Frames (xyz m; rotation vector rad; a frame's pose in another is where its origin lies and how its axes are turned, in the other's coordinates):
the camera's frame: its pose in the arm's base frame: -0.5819 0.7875 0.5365 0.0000 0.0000 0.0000
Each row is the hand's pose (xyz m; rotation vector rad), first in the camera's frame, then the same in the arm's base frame.
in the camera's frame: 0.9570 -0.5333 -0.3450 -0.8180 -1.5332 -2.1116
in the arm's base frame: 0.3751 0.2542 0.1915 -0.8180 -1.5332 -2.1116
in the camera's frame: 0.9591 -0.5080 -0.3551 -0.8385 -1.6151 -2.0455
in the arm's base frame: 0.3772 0.2795 0.1814 -0.8385 -1.6151 -2.0455
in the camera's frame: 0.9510 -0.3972 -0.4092 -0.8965 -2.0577 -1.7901
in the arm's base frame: 0.3691 0.3903 0.1273 -0.8965 -2.0577 -1.7901
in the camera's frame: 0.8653 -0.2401 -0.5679 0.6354 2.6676 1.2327
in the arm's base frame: 0.2834 0.5474 -0.0314 0.6354 2.6676 1.2327
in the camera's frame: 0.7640 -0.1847 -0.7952 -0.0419 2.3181 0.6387
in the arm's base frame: 0.1821 0.6028 -0.2587 -0.0419 2.3181 0.6387
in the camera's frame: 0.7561 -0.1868 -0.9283 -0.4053 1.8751 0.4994
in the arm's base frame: 0.1742 0.6007 -0.3918 -0.4053 1.8751 0.4994
